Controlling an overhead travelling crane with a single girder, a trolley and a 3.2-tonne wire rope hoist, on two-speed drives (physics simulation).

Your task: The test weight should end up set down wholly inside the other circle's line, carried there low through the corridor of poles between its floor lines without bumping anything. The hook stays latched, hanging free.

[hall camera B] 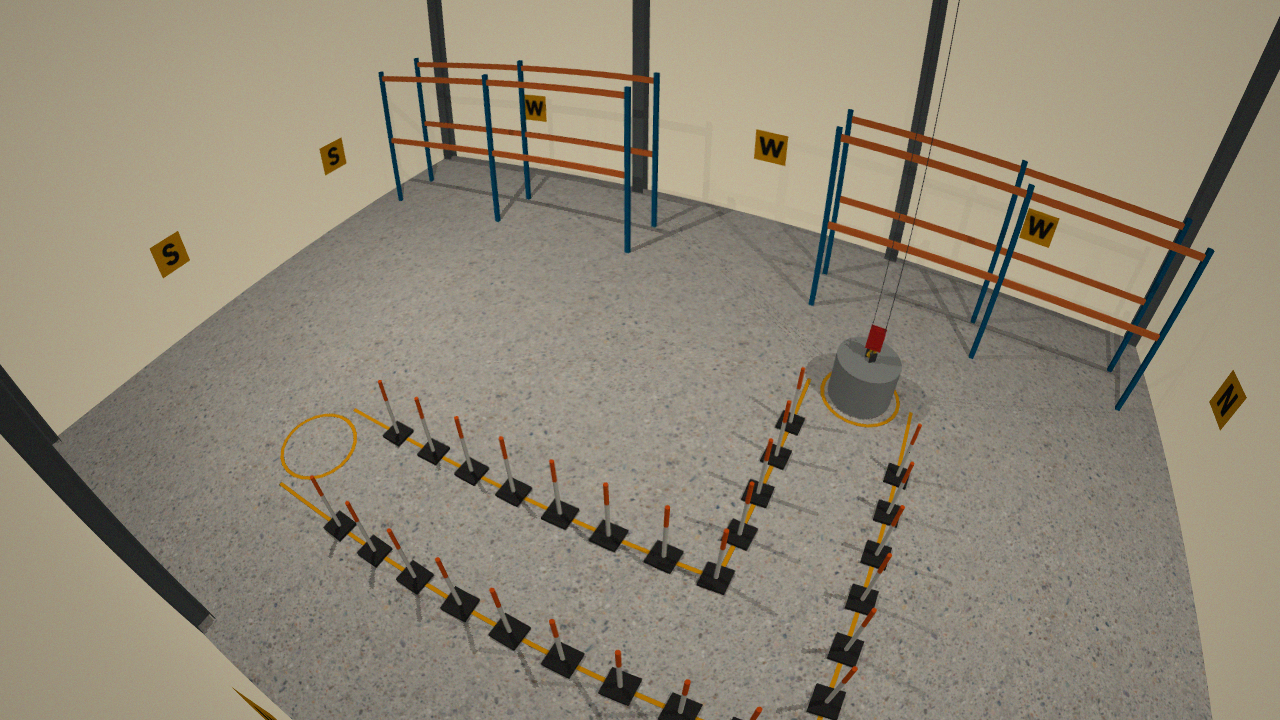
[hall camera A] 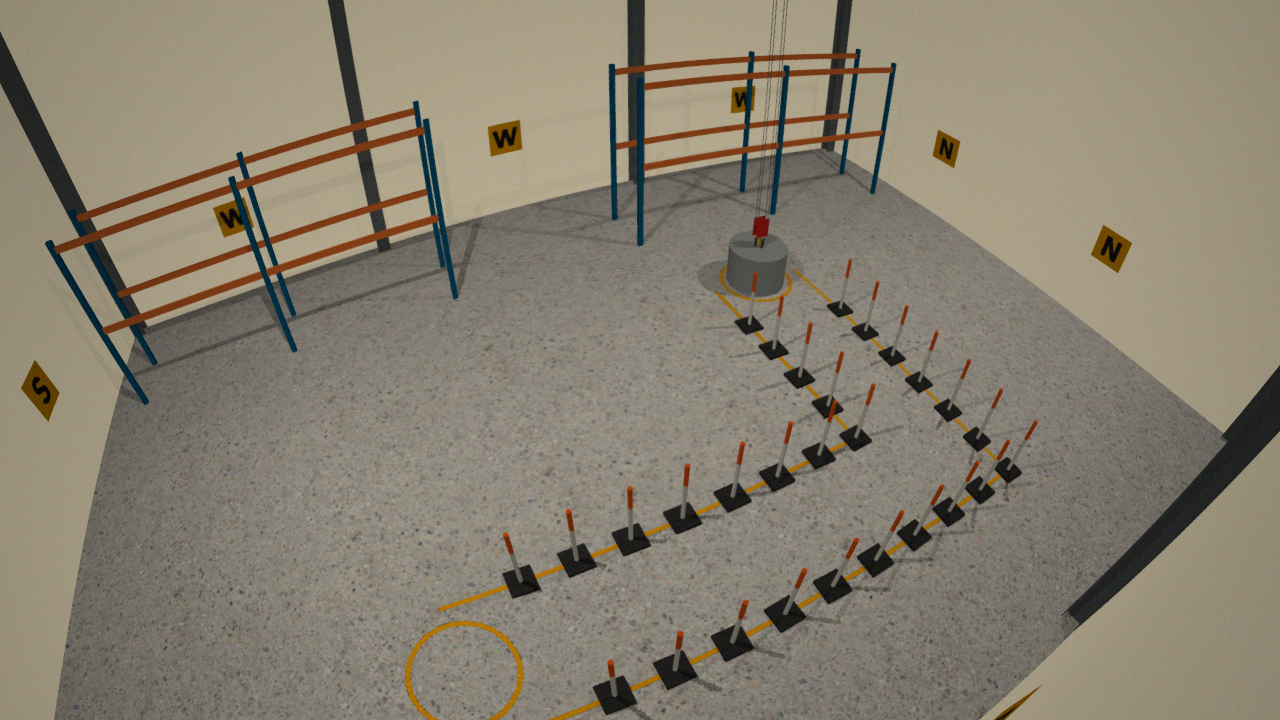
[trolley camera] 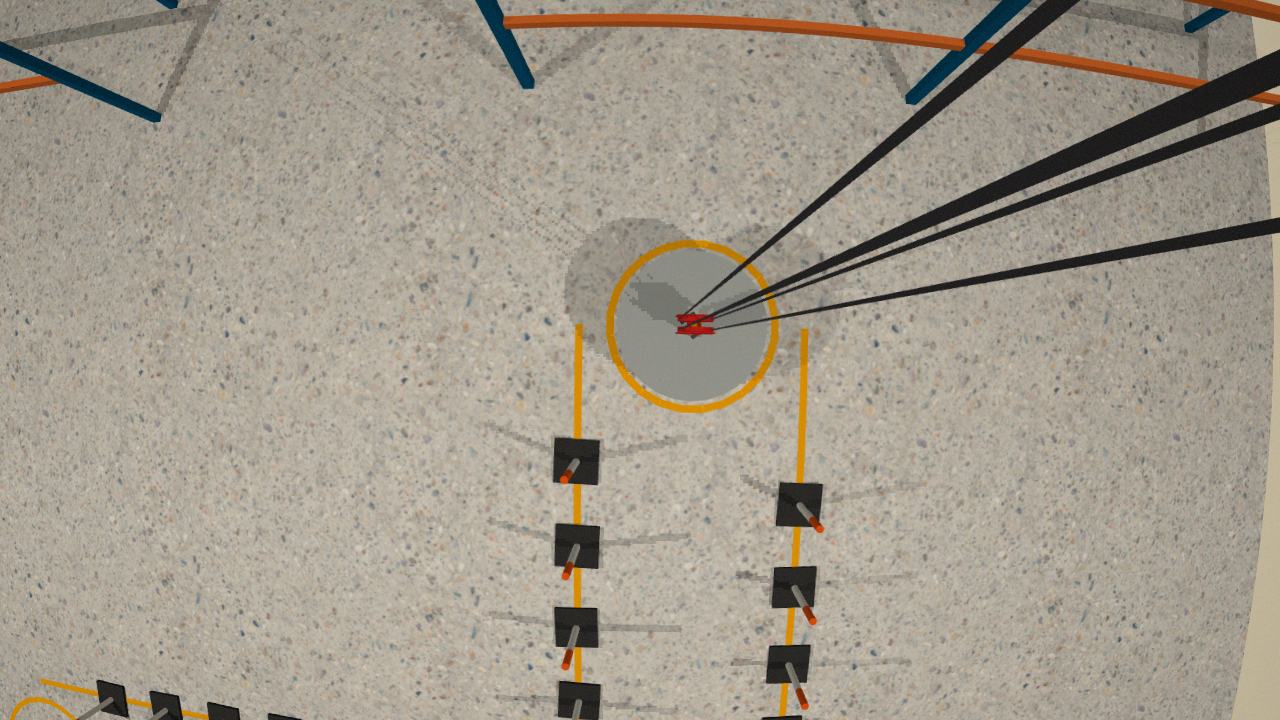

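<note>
The test weight, a grey cylinder (hall camera A: 771,270) (hall camera B: 861,385) (trolley camera: 662,358), hangs upright and very low over its circle (hall camera A: 760,299) (hall camera B: 861,424) (trolley camera: 691,409); whether it touches the floor cannot be told. From above it lies within that line. My hook (hall camera A: 759,240) (hall camera B: 870,354) is shut on the weight, below the red hook block (hall camera A: 760,225) (hall camera B: 875,337) (trolley camera: 694,324), which hides it in the trolley view. The other circle (hall camera A: 464,622) (hall camera B: 282,445) (trolley camera: 37,699) is at the corridor's far end, partly cut off in the trolley view.
Red-and-white poles on black bases (hall camera A: 839,308) (hall camera B: 790,421) (trolley camera: 576,461) line both sides of an L-shaped corridor starting beside the weight. A blue-and-orange rack (hall camera A: 640,205) (hall camera B: 984,317) (trolley camera: 519,62) stands behind the weight; another rack (hall camera A: 266,268) (hall camera B: 627,205) stands farther along the W wall.
</note>
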